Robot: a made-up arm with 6 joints.
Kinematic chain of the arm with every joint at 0, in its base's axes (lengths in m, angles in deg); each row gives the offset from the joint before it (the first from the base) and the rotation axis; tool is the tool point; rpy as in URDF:
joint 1: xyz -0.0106 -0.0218 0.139 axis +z
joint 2: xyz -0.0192 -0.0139 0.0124 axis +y
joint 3: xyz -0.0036 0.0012 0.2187 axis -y
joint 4: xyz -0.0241 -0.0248 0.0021 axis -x
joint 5: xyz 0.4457 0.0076 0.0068 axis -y
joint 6: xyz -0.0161 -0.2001 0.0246 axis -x
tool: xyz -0.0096 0.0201 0.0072 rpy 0 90 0
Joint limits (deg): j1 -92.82..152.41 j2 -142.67..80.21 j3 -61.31..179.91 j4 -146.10..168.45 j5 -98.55..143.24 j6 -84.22..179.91
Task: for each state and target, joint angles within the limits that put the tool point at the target. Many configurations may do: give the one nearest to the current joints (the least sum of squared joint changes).
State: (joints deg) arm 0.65 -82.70 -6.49 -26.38 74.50 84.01
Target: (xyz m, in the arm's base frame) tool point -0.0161 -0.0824 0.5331
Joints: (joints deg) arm -1.55 -89.16 -6.96 -77.44 76.77 82.87
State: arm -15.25 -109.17 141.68 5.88 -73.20 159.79
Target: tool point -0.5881 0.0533 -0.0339
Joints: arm -31.39 -62.51 149.88 9.27 -65.64 154.00
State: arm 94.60 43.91 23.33 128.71 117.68 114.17
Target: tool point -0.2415 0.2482 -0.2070
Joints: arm 112.30 73.41 -13.86 144.94 118.18 113.42
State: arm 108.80 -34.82 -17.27 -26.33 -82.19 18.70
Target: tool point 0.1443 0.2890 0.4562
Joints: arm 100.41 -35.06 -13.90 -23.83 -82.11 18.35
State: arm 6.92 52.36 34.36 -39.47 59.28 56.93
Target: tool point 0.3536 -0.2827 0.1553
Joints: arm -14.66 20.97 9.04 -43.00 56.08 52.75
